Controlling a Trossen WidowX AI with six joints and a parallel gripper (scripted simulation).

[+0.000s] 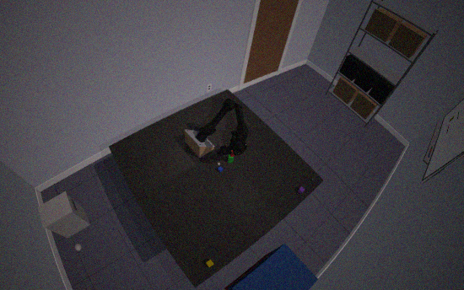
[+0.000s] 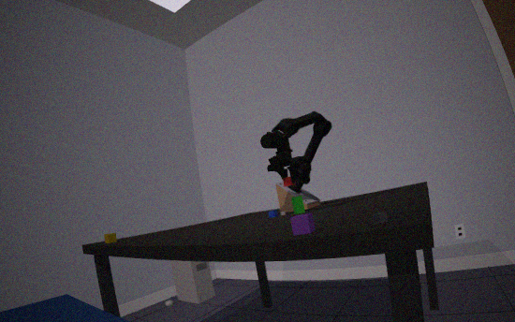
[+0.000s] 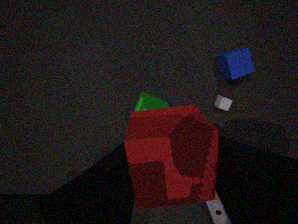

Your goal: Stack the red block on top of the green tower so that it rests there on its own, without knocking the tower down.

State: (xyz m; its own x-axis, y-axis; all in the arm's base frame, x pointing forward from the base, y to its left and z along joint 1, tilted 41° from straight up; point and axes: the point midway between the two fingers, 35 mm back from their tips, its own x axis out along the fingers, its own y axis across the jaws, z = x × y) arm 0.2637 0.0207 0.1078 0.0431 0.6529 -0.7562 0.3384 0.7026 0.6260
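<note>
Now: the blue block 11 cm below my gripper tip and 10 cm to the right of it. From my gripper tip the other things lie so: red block 1 cm above; yellow block 64 cm to the right, 46 cm ahead, 11 cm below; purple block 55 cm ahead, 23 cm to the left, 11 cm below.
</note>
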